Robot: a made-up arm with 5 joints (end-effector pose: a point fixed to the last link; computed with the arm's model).
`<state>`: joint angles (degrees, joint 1 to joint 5).
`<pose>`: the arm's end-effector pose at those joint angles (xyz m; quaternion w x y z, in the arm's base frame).
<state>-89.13 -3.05 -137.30 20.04 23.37</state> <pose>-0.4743 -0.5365 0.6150 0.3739 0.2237 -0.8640 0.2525</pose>
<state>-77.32 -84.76 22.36 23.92 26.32</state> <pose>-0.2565 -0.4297 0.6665 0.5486 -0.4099 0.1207 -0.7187</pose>
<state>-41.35 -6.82 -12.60 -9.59 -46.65</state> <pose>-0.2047 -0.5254 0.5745 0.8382 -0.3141 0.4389 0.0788</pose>
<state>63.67 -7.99 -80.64 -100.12 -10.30</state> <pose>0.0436 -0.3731 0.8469 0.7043 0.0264 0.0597 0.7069</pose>
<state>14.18 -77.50 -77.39 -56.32 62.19</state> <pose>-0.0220 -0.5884 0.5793 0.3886 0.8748 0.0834 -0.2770</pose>
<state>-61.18 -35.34 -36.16 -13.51 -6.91</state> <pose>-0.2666 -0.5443 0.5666 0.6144 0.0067 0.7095 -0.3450</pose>
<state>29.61 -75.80 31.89 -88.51 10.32</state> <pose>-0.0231 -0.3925 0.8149 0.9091 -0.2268 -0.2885 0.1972</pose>
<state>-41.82 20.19 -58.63 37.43 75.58</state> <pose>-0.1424 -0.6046 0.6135 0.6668 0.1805 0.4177 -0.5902</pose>
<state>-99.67 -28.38 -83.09 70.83 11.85</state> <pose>-0.3705 -0.5333 0.6347 0.2581 0.5511 -0.7148 0.3446</pose>
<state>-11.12 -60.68 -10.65 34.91 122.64</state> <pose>-0.2360 -0.4753 0.7005 0.3416 0.5206 -0.5986 -0.5040</pose>
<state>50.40 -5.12 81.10 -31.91 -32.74</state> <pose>-0.1041 -0.4726 0.7428 0.2702 -0.2988 -0.9115 0.0833</pose>
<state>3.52 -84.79 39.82 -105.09 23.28</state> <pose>0.0061 -0.3976 0.7285 0.9586 -0.1504 0.0191 0.2411</pose>
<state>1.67 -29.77 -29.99 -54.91 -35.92</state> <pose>-0.0261 -0.4881 0.6301 0.9569 -0.1542 0.1300 0.2089</pose>
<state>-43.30 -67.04 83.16 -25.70 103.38</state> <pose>-0.2336 -0.4374 0.7127 0.9079 0.3916 -0.1312 0.0714</pose>
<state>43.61 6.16 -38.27 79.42 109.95</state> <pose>-0.1761 -0.5242 0.8094 0.4932 0.6295 -0.5412 -0.2600</pose>
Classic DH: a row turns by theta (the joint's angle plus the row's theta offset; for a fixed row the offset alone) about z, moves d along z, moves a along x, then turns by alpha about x. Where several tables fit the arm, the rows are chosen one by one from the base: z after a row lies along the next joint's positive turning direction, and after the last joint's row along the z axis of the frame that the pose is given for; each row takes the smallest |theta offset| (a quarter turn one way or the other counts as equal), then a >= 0, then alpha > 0; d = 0 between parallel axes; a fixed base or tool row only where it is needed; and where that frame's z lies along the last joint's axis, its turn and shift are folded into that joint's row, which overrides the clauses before.
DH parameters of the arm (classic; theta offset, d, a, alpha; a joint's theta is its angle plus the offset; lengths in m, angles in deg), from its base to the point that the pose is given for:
base (fixed): -4.69 0.6293 -0.1856 73.2
joint 1: 0 0.5328 0.1572 -73.2
joint 2: 9.78 -0.1788 -0.0509 76.87
joint 3: 0 -0.0352 -0.0072 103.13
joint 4: -84.9 -0.0674 -0.101 -90
joint 5: 0 0.045 0.048 -90
tool (fixed): -90 0.03 0 0

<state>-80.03 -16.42 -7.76 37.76 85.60</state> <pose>-0.3039 -0.5572 0.7401 0.5698 0.1940 0.1068 -0.7914</pose>
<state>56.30 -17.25 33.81 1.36 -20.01</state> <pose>-0.0899 -0.4753 0.8003 0.7207 -0.0954 -0.6836 -0.0644</pose>
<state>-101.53 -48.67 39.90 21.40 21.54</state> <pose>-0.3102 -0.4419 0.7439 0.7187 -0.2779 0.3388 -0.5398</pose>
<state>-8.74 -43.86 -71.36 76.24 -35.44</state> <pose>-0.1117 -0.5112 0.6496 0.1489 -0.3081 0.7616 -0.5503</pose>
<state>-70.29 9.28 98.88 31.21 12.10</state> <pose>-0.4105 -0.5584 0.6852 0.8830 0.2977 -0.2609 -0.2523</pose>
